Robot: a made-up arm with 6 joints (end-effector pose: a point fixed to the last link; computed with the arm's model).
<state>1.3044 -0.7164 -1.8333 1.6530 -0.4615 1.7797</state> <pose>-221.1 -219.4 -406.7 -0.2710 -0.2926 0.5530 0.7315</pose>
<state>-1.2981 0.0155 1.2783 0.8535 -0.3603 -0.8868</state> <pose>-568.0 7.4 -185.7 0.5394 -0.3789 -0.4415 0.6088</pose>
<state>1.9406 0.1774 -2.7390 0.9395 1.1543 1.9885</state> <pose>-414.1 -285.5 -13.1 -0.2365 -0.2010 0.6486 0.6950</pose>
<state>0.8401 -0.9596 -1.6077 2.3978 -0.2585 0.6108</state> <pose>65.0 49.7 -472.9 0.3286 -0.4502 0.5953 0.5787</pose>
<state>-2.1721 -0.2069 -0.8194 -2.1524 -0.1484 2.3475</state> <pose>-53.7 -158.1 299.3 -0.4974 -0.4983 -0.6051 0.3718</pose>
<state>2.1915 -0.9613 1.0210 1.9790 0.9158 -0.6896</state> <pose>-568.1 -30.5 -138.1 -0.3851 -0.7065 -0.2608 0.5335</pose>
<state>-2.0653 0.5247 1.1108 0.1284 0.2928 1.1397</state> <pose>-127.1 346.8 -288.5 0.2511 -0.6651 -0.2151 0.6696</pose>
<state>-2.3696 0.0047 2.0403 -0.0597 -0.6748 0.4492</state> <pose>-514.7 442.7 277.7 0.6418 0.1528 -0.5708 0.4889</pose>
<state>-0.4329 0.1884 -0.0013 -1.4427 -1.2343 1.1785</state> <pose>-114.7 -132.1 35.7 -0.3513 -0.8175 -0.3764 0.2579</pose>
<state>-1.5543 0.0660 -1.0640 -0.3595 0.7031 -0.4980</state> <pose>-136.0 -98.2 341.7 0.1079 -0.5198 0.6027 0.5957</pose>
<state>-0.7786 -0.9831 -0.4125 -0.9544 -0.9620 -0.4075</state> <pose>-263.0 -40.8 274.4 -0.3544 -0.7882 0.1822 0.4689</pose>
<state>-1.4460 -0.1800 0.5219 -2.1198 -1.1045 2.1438</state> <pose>-57.7 57.8 25.0 -0.0749 -0.0807 -0.7939 0.5981</pose>
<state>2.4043 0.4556 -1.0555 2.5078 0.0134 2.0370</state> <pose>-550.4 -214.5 29.1 0.1896 0.0024 0.8600 0.4738</pose>
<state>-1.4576 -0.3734 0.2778 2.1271 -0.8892 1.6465</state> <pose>-227.0 -104.4 519.4 -0.3982 0.5910 0.6606 0.2360</pose>
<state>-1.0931 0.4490 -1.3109 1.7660 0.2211 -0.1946</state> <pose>-702.2 203.2 209.6 -0.6220 -0.2126 -0.1368 0.7411</pose>
